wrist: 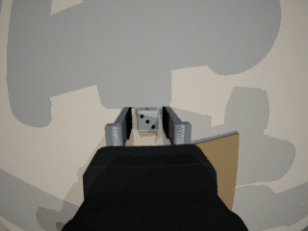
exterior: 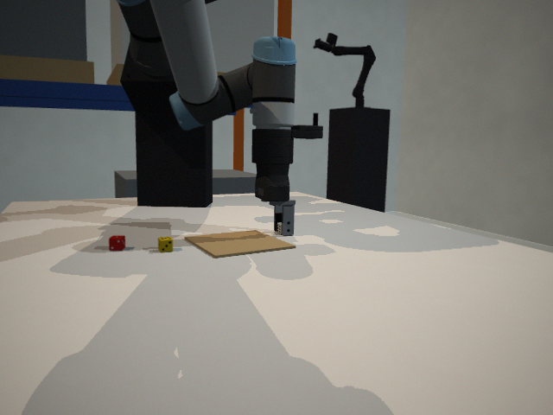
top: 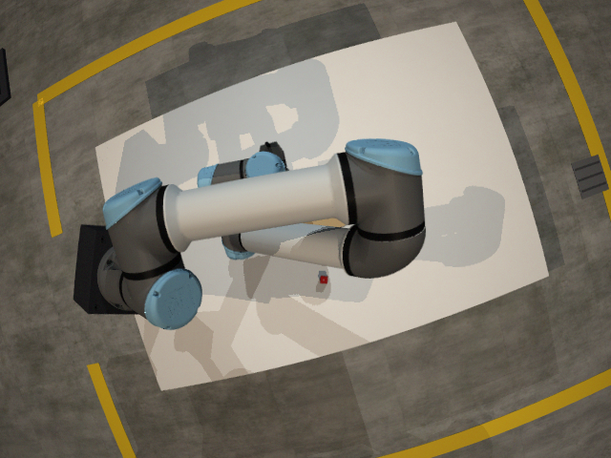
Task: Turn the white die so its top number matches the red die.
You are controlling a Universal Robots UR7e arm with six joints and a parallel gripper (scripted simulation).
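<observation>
My gripper is now 1 cm above the white die. Also, from my hand: yellow die: 3 cm ahead, 23 cm to the right, 1 cm below; then red die: 1 cm behind, 30 cm to the right, 1 cm below; then tan mat: 4 cm ahead, 11 cm to the right, 2 cm below.
</observation>
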